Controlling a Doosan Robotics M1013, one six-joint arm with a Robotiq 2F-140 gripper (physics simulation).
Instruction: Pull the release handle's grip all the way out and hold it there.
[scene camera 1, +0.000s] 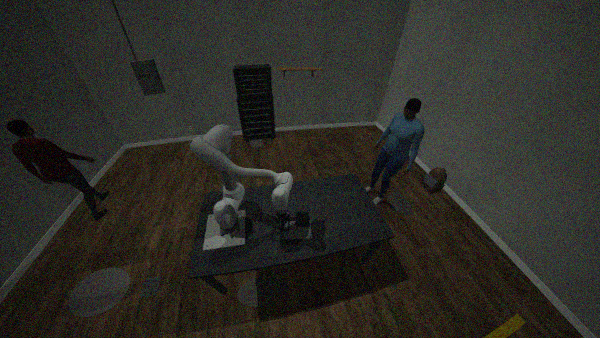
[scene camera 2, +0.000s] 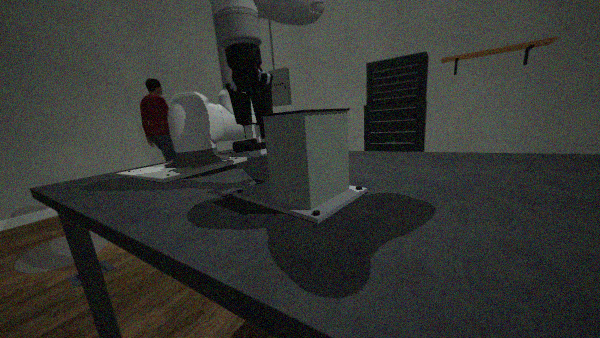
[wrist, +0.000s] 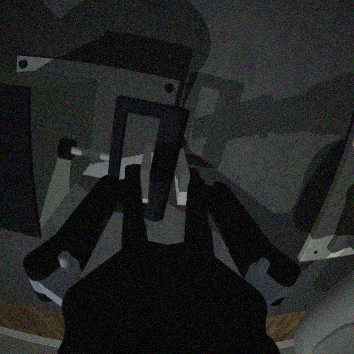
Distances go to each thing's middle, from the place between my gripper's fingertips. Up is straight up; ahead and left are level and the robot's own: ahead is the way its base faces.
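Labels:
Bolted base plate (scene camera 2: 260, 194): my gripper 80 mm above it, 110 mm short of it, 40 mm to the left of it.

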